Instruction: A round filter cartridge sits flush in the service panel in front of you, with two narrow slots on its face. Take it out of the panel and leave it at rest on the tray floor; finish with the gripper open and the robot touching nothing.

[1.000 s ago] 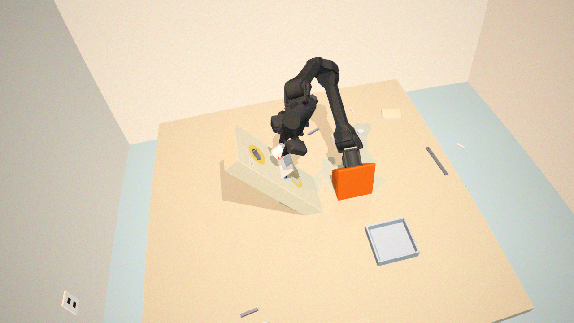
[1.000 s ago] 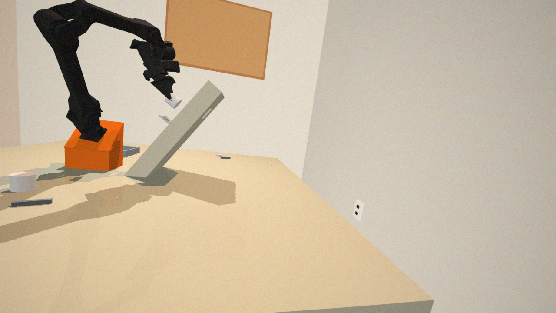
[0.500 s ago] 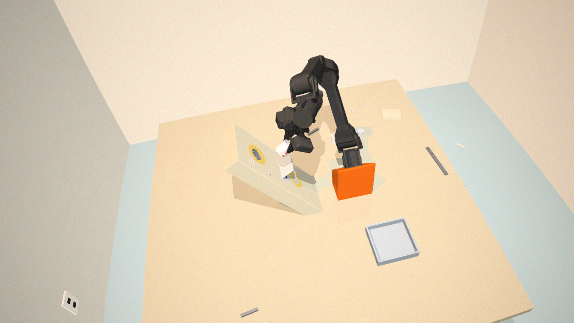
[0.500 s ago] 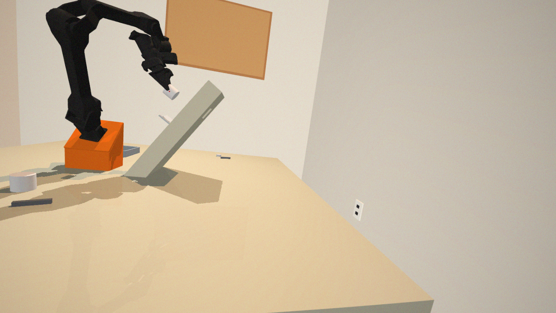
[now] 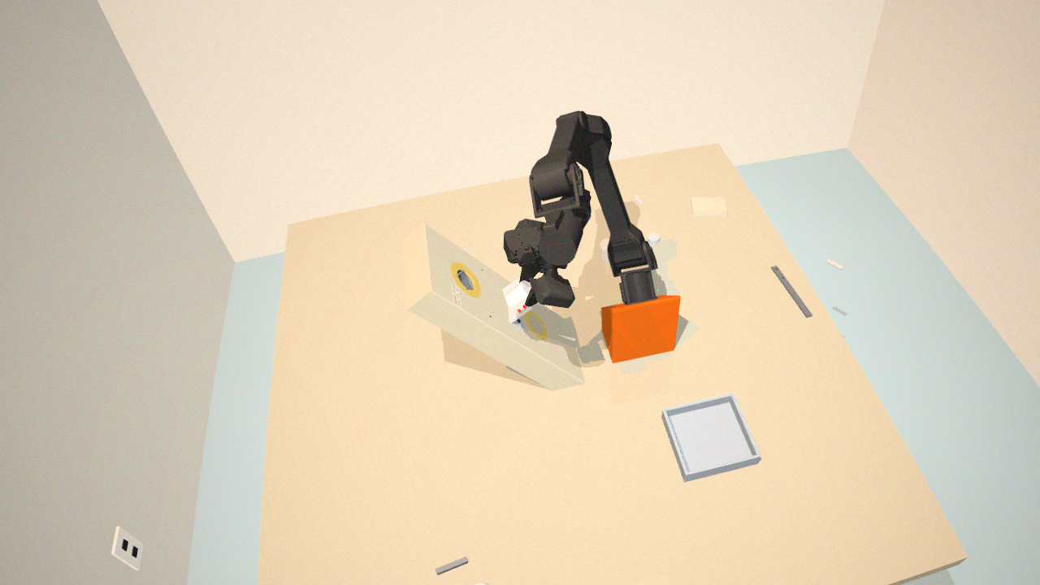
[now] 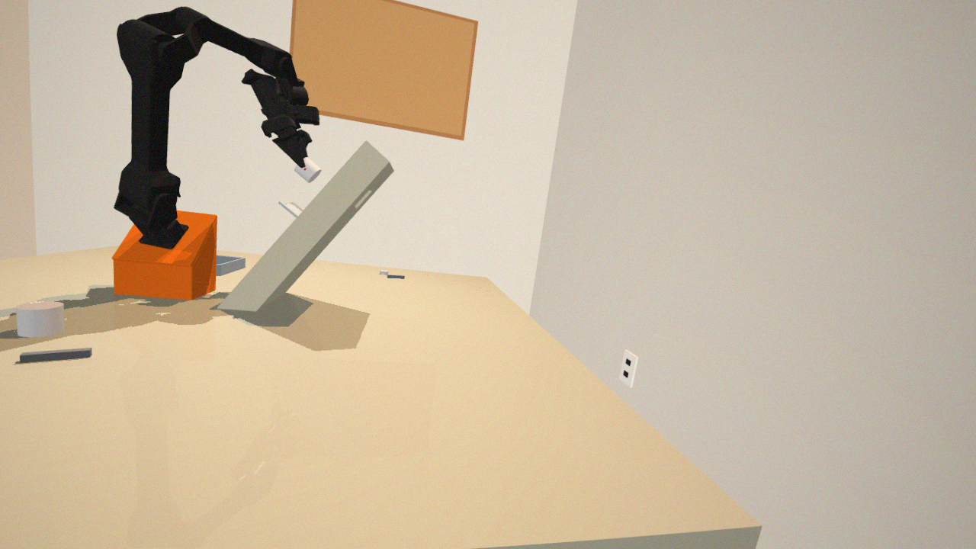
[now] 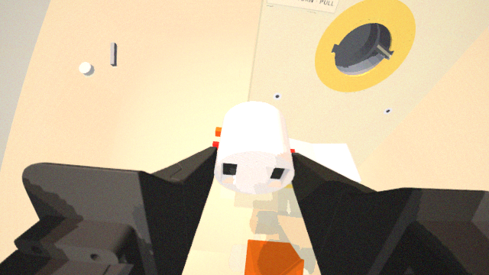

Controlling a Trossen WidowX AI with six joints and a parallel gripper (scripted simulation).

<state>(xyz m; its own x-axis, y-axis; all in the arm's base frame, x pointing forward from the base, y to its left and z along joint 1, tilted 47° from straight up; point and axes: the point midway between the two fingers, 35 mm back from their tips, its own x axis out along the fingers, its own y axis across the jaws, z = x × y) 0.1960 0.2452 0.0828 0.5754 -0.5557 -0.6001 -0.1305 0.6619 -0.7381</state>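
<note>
The grey tray lies 33 cm behind my gripper tip, 30 cm below it and 17 cm to the left of it. The rest, counted from my gripper tip: flat block 51 cm to the right, 51 cm behind, 30 cm below; then white round filter cartridge right at my gripper tip.
</note>
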